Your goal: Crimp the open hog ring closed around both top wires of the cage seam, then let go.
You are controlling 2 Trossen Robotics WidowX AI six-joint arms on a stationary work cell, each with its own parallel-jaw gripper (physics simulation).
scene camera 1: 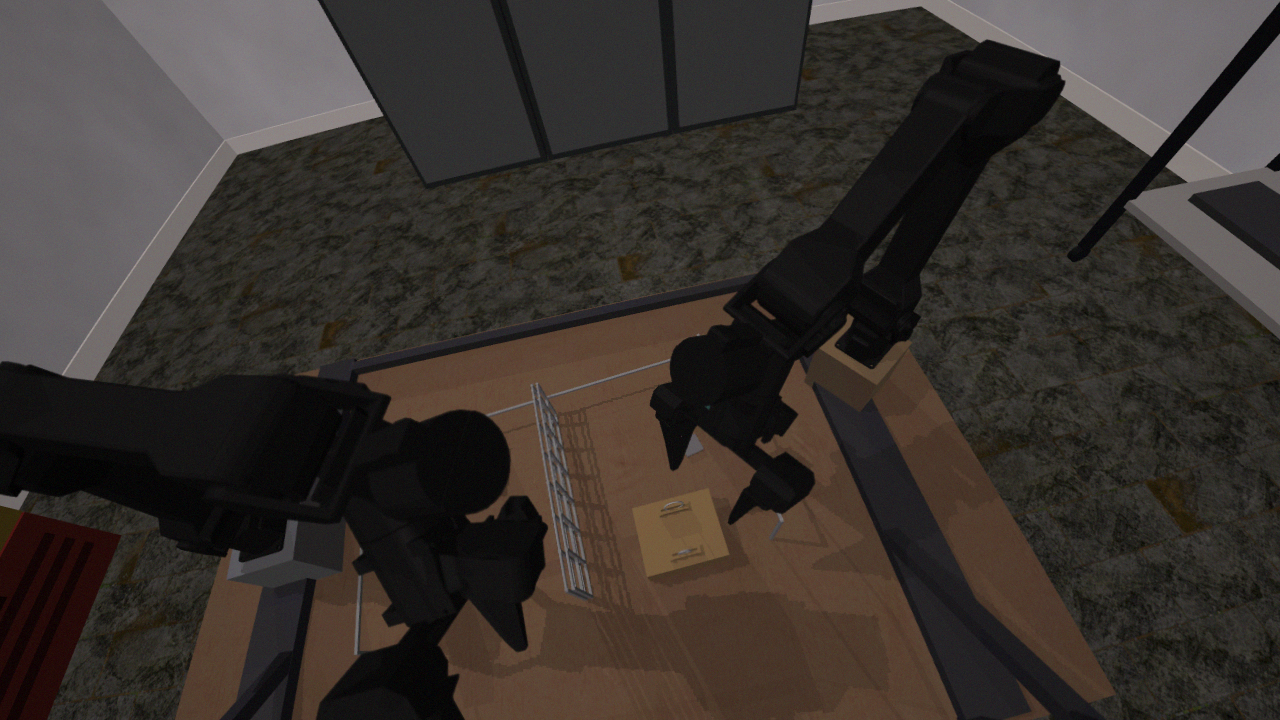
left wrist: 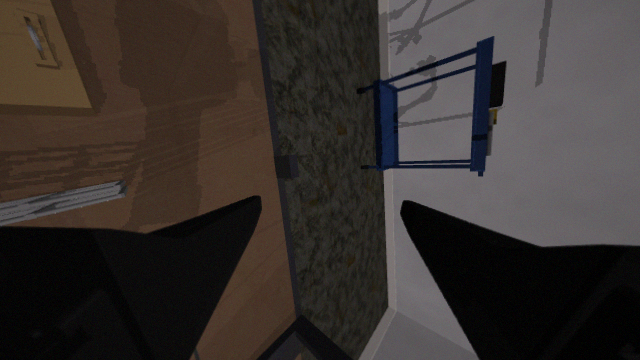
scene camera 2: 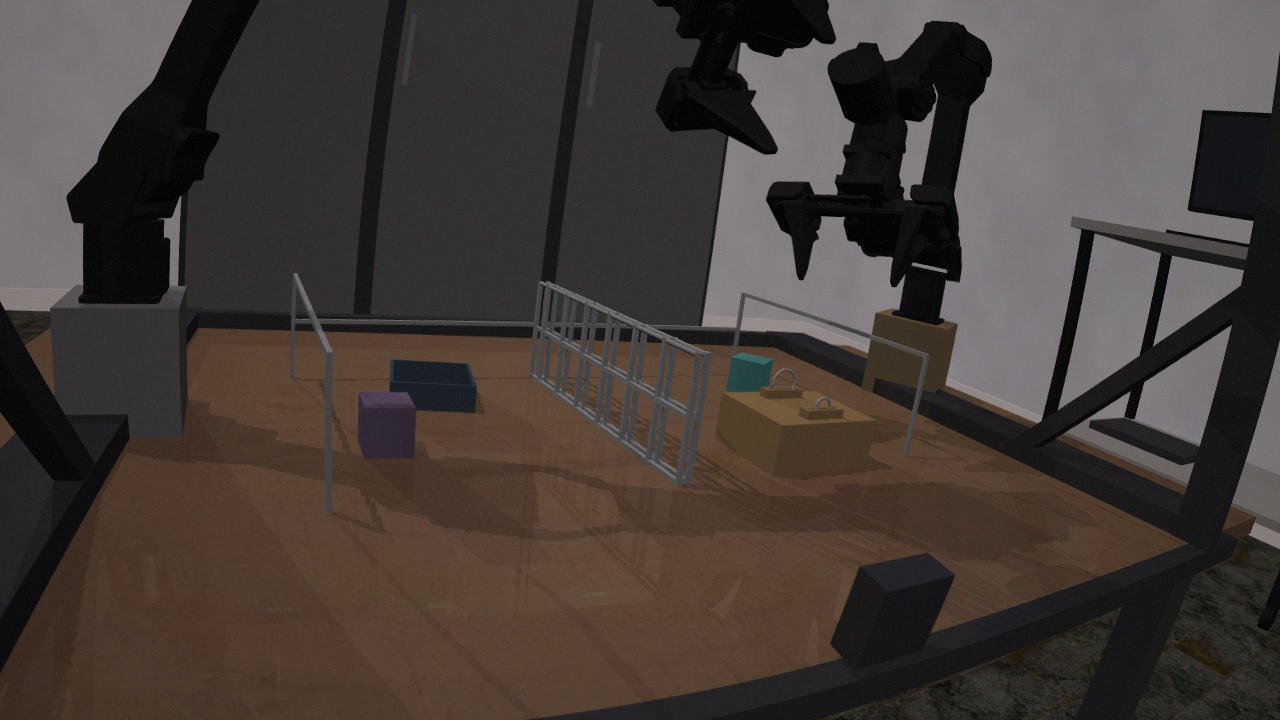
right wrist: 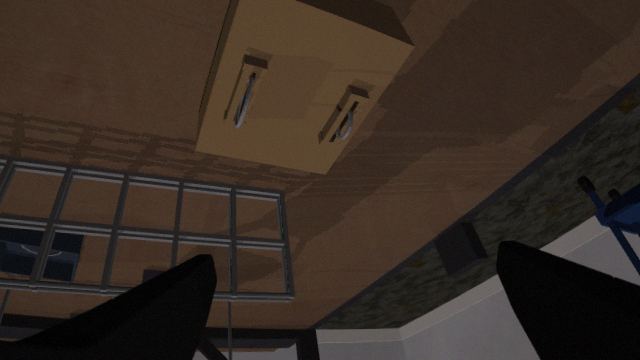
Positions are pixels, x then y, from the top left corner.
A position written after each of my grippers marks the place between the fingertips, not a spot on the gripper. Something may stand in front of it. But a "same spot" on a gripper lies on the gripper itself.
My left gripper shows in scene camera 1, in the left wrist view and in scene camera 2 (799, 100); in the right wrist view it is out of frame. My right gripper shows in scene camera 1, in scene camera 2 and in the right wrist view (355, 263); in the left wrist view it is out of frame. One and the same spot on my left gripper: (scene camera 1: 507, 619) is (left wrist: 235, 231). One and the same spot on my right gripper: (scene camera 1: 677, 430) is (scene camera 2: 805, 215).
